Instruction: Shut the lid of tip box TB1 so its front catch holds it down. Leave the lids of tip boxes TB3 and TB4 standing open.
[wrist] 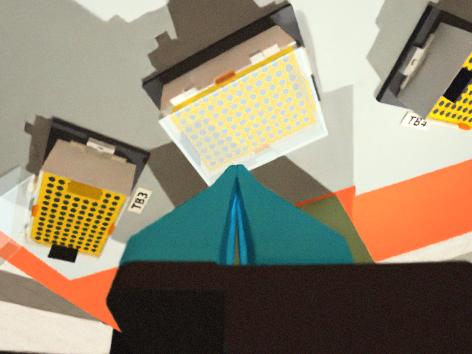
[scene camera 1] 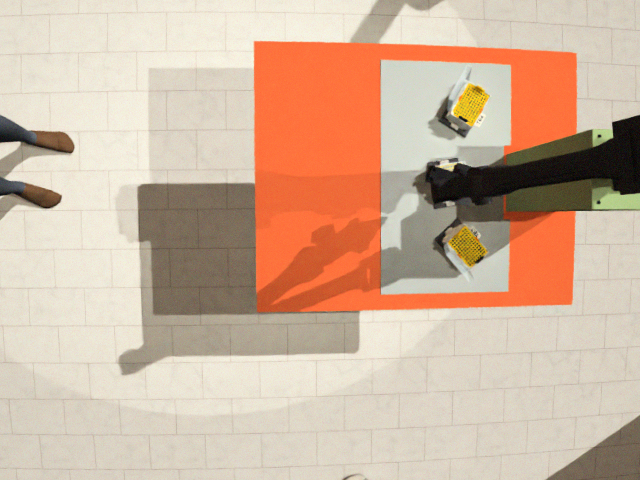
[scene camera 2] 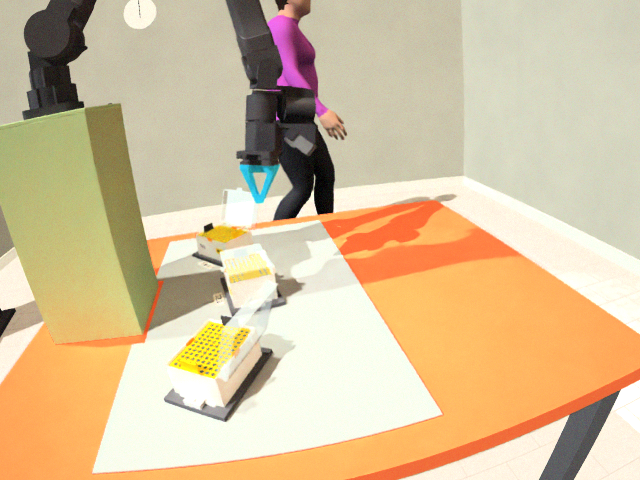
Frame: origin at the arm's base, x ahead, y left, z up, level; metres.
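Seen in the pictures: gripper, fingertip midpoint: [wrist: 236, 176] [scene camera 2: 259, 203]; arm's base at its link origin: [scene camera 2: 56, 114].
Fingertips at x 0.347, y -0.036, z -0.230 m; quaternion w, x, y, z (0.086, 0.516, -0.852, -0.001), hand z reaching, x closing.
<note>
Offsets run from my fingertips to a thing's top centre. "pt": to the spot under its first point. Level surfaces: height alone.
Tip box TB1 @[dx -0.057, dy -0.005, dz -0.102 m] [scene camera 1: 445, 167] [scene camera 2: 253, 293] [wrist: 200, 83] stands in the middle. Its clear lid @[pt dx -0.041, dy +0.017, dz -0.102 m] [scene camera 2: 244, 253] [wrist: 250, 110] lies over the yellow rack; I cannot tell whether its front catch holds it. My gripper [scene camera 2: 259, 200] [wrist: 236, 176] is shut and empty, with its cyan fingertips above TB1, apart from the lid; the arm hides them in scene camera 1. Tip box TB3 @[dx -0.057, dy +0.210, dz -0.105 m] [scene camera 1: 467, 245] [scene camera 2: 223, 236] [wrist: 80, 210] has its lid @[dx +0.001, dy +0.244, dz -0.026 m] [scene camera 2: 239, 209] [wrist: 15, 195] standing open. Tip box TB4 @[dx -0.152, dy -0.237, dz -0.105 m] [scene camera 1: 469, 104] [scene camera 2: 211, 351] [wrist: 435, 70] has its lid @[dx -0.103, dy -0.281, dz -0.026 m] [scene camera 1: 460, 85] [scene camera 2: 258, 310] standing open.
The boxes stand on a grey mat @[dz -0.179 m] [scene camera 1: 403, 113] [scene camera 2: 341, 382] on the orange table @[dz -0.182 m] [scene camera 1: 315, 113] [scene camera 2: 454, 320]. The green pedestal [scene camera 1: 547, 193] [scene camera 2: 67, 222] bears the arm beside the mat. A person [scene camera 2: 294, 56] stands beyond the table.
</note>
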